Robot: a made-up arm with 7 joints. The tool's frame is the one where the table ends. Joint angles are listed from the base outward.
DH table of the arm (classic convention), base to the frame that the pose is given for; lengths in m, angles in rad. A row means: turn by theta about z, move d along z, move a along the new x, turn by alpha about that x. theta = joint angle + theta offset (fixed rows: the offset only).
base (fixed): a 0.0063; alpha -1.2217; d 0.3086; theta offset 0
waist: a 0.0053; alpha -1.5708; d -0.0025; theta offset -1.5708
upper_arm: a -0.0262; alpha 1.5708; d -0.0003; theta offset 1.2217
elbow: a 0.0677; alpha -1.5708; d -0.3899; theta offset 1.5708
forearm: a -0.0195; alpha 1.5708; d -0.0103; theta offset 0
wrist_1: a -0.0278; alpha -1.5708; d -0.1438; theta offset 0
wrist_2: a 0.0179; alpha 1.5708; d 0.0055; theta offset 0
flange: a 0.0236; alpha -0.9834; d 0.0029; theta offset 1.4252
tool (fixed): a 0; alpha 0; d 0.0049; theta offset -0.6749
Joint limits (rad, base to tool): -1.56..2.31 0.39..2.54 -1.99..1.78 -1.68..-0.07 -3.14..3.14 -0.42..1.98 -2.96..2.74
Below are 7 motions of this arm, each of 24 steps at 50 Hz.
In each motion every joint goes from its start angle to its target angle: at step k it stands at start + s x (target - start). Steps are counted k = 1, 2, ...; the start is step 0. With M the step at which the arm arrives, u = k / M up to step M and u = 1 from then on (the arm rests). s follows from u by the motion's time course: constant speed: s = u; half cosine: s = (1 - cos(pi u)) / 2; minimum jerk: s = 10 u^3 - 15 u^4 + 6 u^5.
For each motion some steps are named. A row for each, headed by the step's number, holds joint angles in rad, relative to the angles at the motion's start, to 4 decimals.
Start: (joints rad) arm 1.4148 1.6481 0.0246 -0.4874 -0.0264 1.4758 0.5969
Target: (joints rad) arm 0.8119 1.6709 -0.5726 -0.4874 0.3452 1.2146 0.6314
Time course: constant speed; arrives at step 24
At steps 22, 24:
22: -0.5527 0.0209 -0.5474 0.0000 0.3406 -0.2394 0.0316
24: -0.6029 0.0228 -0.5972 0.0000 0.3716 -0.2612 0.0345

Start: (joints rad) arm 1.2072 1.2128 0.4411 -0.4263 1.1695 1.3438 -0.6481
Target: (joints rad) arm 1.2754 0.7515 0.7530 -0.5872 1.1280 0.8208 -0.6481
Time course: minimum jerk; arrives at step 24
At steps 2, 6, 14, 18, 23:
2: 0.0003 -0.0023 0.0016 -0.0008 -0.0002 -0.0027 0.0000
6: 0.0071 -0.0478 0.0323 -0.0167 -0.0043 -0.0541 0.0000
14: 0.0446 -0.3014 0.2038 -0.1051 -0.0271 -0.3417 0.0000
18: 0.0611 -0.4135 0.2796 -0.1442 -0.0372 -0.4689 0.0000
23: 0.0682 -0.4610 0.3117 -0.1608 -0.0415 -0.5226 0.0000

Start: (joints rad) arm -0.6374 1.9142 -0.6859 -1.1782 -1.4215 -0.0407 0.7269
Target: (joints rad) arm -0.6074 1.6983 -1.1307 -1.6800 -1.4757 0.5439 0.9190
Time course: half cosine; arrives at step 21
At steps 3, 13, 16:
3: 0.0015 -0.0107 -0.0220 -0.0248 -0.0027 0.0289 0.0095
13: 0.0205 -0.1474 -0.3037 -0.3426 -0.0370 0.3991 0.1311
16: 0.0260 -0.1871 -0.3854 -0.4348 -0.0470 0.5066 0.1665

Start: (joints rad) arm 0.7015 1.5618 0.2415 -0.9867 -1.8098 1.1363 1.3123
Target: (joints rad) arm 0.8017 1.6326 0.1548 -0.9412 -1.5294 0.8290 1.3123
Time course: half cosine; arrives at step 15
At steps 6, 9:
6: 0.0346 0.0245 -0.0300 0.0157 0.0969 -0.1062 0.0000
9: 0.0656 0.0463 -0.0567 0.0298 0.1835 -0.2011 0.0000

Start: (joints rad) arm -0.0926 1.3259 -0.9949 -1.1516 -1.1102 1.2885 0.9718
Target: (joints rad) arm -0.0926 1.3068 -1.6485 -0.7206 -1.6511 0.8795 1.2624
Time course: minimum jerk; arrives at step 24
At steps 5, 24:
5: 0.0000 -0.0012 -0.0422 0.0278 -0.0349 -0.0264 0.0187
24: 0.0000 -0.0191 -0.6536 0.4310 -0.5409 -0.4090 0.2906

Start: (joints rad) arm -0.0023 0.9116 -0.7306 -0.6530 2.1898 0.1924 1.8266
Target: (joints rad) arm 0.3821 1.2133 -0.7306 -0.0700 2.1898 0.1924 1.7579
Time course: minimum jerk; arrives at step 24
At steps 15, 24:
15: 0.2786 0.2187 0.0000 0.4226 0.0000 0.0000 -0.0498
24: 0.3844 0.3017 0.0000 0.5830 0.0000 0.0000 -0.0687

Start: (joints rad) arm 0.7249 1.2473 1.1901 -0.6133 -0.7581 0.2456 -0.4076
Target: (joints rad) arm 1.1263 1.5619 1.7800 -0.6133 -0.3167 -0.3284 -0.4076
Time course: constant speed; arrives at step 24
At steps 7, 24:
7: 0.1171 0.0918 0.1721 0.0000 0.1287 -0.1674 0.0000
24: 0.4014 0.3146 0.5899 0.0000 0.4414 -0.5740 0.0000

